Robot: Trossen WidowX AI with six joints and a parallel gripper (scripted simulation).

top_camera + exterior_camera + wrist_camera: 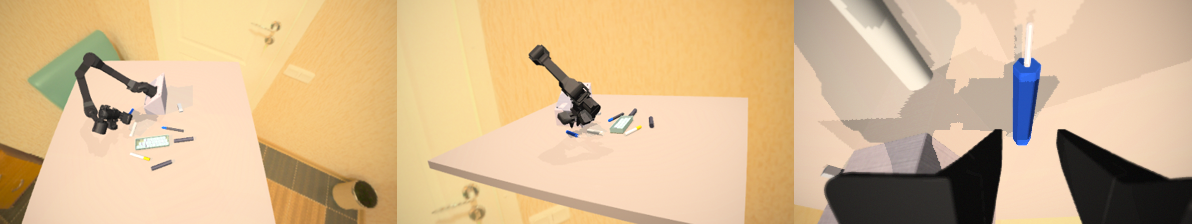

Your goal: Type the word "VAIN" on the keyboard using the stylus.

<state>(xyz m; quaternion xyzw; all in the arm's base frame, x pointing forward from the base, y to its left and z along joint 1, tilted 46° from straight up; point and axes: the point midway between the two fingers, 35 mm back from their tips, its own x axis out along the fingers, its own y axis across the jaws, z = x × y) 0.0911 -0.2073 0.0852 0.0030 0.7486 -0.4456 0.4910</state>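
Right now my gripper tip is 40 mm above the blue stylus. Also, from my gripper tip: white stick (90 mm ahead, 50 mm to the left, 40 mm below); blue-tipped grey pen (90 mm ahead, 270 mm to the left, 40 mm below); yellow-tipped white pen (260 mm ahead, 120 mm to the left, 40 mm below).
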